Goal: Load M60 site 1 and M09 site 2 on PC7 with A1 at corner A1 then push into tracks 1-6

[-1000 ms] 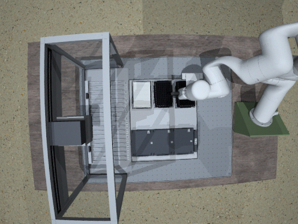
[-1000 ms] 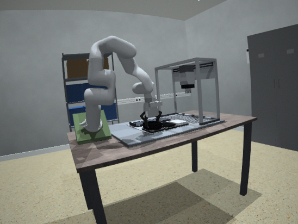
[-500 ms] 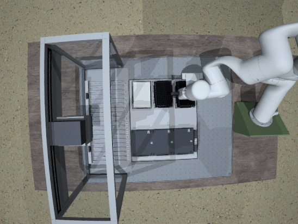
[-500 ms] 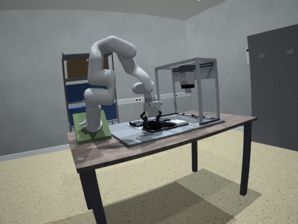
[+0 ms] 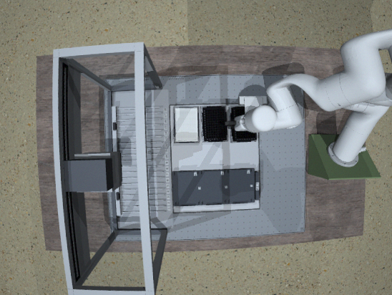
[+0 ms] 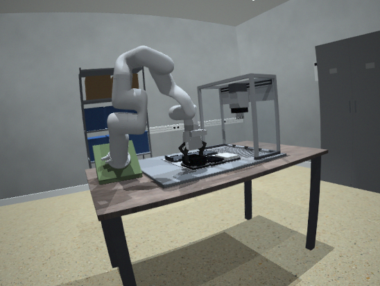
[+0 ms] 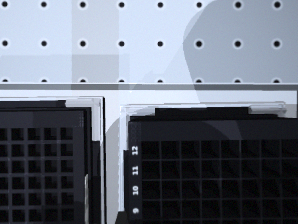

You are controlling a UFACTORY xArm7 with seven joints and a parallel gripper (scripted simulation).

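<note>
Right now my hand is 4 cm above the nest S1. Round my hand: pale 384-well plate M60: 22 cm ahead, 3 cm to the right, 2 cm below; black deep-well block M09: 1 cm below; nest S3: 22 cm ahead, 3 cm to the right, 4 cm below.
</note>
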